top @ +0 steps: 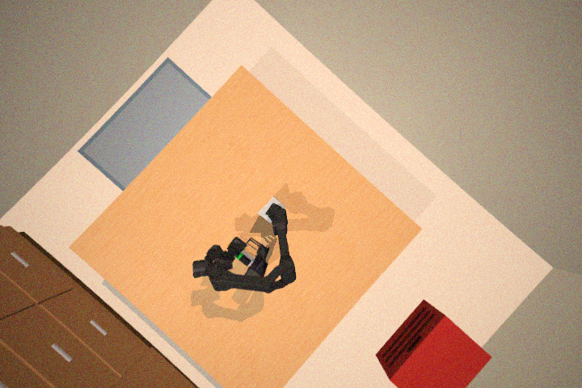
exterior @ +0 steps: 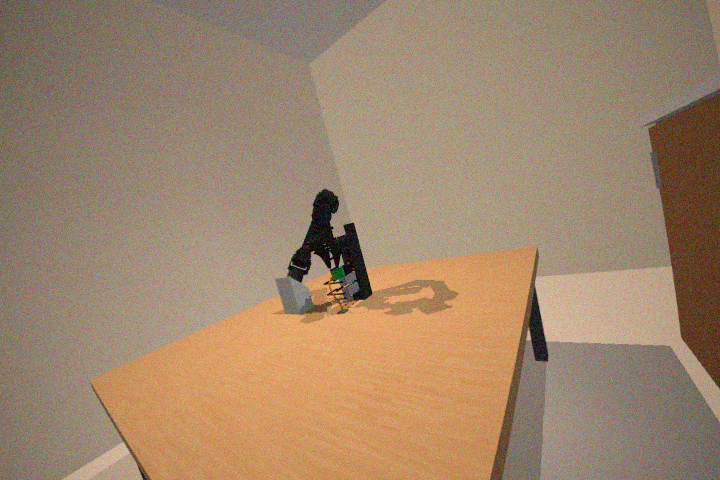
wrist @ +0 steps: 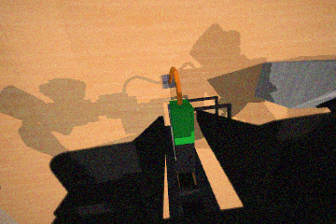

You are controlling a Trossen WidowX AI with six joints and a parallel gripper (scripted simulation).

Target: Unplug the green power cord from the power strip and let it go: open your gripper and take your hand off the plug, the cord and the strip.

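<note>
Now: gripper tip 10 mm past the green plug, 40 mm to the right of it and 20 mm above it.
</note>
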